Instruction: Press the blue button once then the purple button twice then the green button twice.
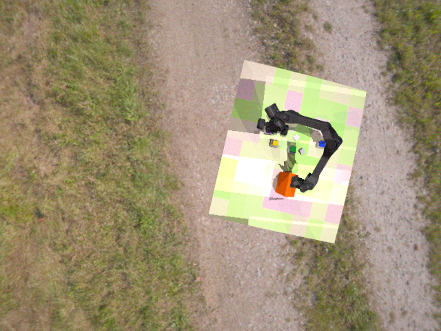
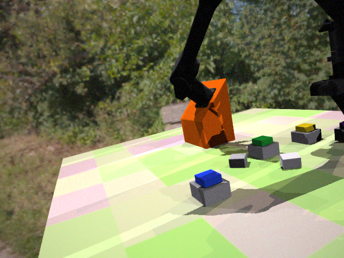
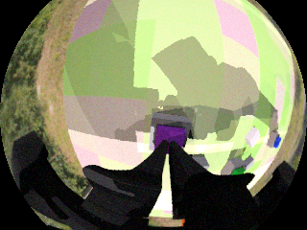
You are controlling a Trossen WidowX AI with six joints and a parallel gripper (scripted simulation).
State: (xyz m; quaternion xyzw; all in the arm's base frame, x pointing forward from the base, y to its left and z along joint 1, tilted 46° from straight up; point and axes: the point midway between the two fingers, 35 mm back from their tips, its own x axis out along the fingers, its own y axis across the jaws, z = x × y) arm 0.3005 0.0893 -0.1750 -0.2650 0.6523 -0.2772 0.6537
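The purple button lies 1 cm below my gripper tip. Round my gripper tip: blue button 37 cm to the right, 1 cm below, 1 cm behind; yellow button 8 cm behind, 6 cm to the right, 1 cm below; green button 19 cm to the right, 9 cm behind, 1 cm below.
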